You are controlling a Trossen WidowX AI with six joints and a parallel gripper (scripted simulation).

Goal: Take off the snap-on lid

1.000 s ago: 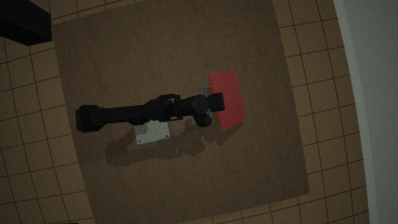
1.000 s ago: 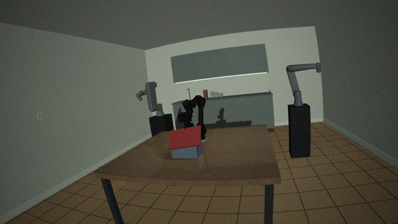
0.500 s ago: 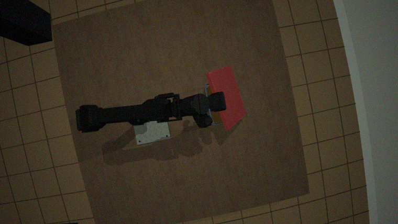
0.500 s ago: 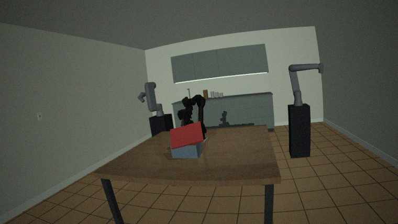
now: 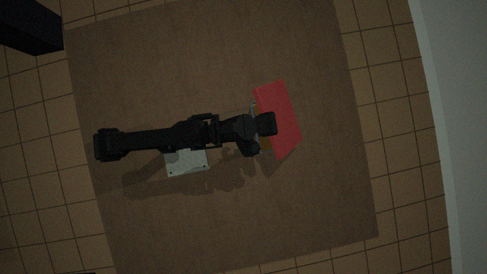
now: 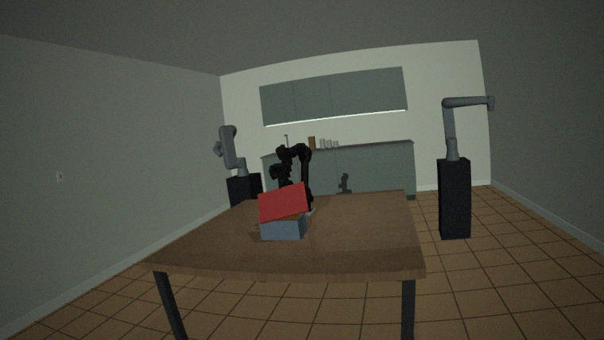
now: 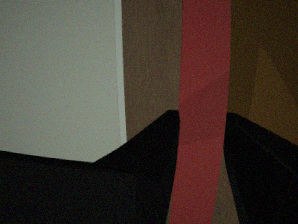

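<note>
The red lid is 60 mm ahead of my gripper tip, 20 mm to the left of it and 50 mm below it. Also, from my gripper tip: storage box: 40 mm ahead, 190 mm below.
</note>
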